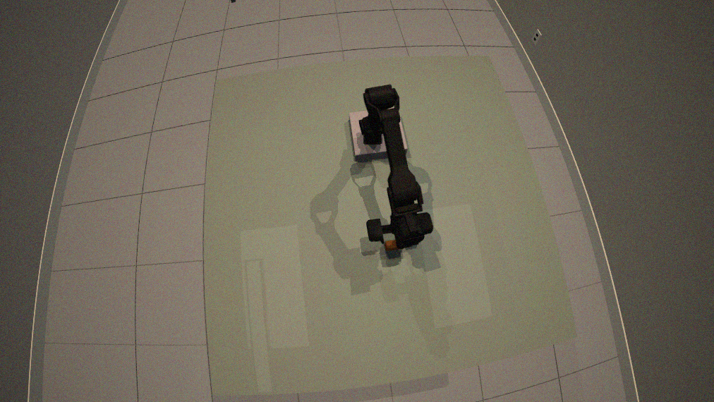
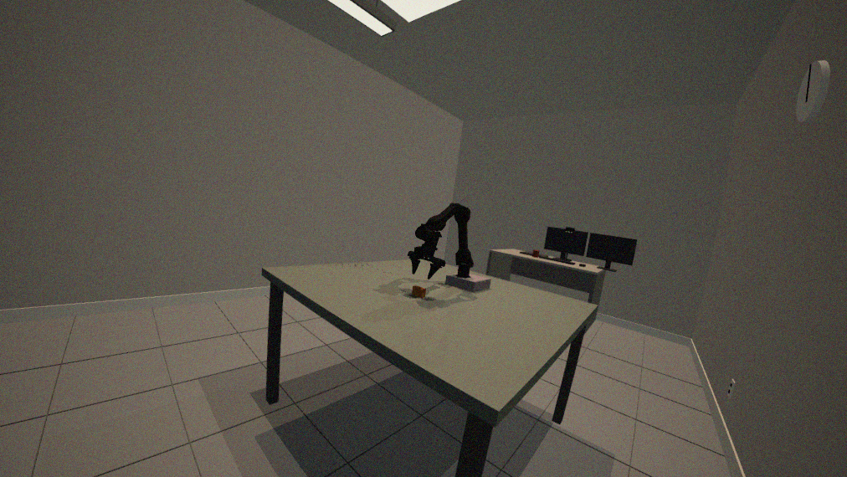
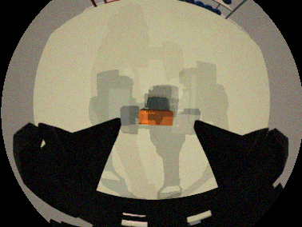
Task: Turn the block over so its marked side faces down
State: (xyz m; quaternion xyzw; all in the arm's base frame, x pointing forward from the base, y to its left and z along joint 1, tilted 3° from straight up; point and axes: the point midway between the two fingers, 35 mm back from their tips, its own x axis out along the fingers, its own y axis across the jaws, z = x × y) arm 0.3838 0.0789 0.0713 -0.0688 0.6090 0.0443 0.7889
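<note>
The block is 70 mm below my gripper tip and 10 mm behind it.
</note>
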